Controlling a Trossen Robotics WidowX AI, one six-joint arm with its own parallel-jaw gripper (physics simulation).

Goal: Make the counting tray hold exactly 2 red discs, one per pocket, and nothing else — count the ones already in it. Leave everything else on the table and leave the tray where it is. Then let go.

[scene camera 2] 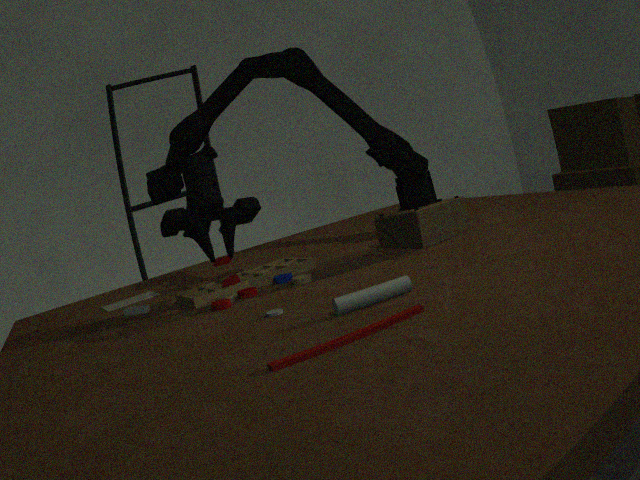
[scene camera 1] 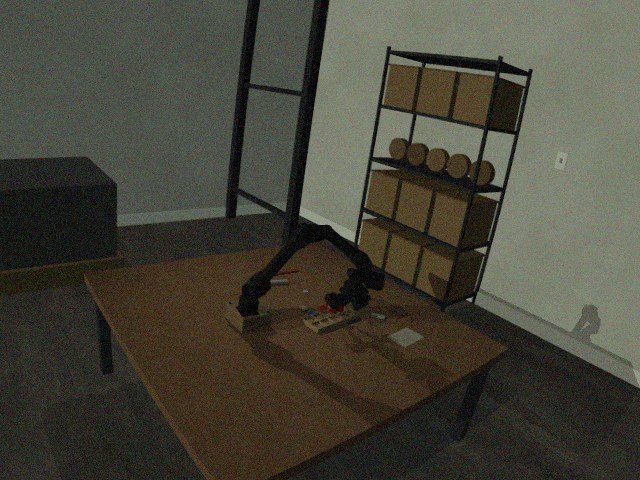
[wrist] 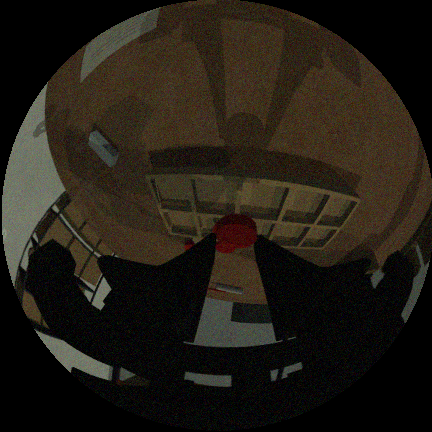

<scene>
A red rod [scene camera 2: 328, 346] rests on the table.
</scene>
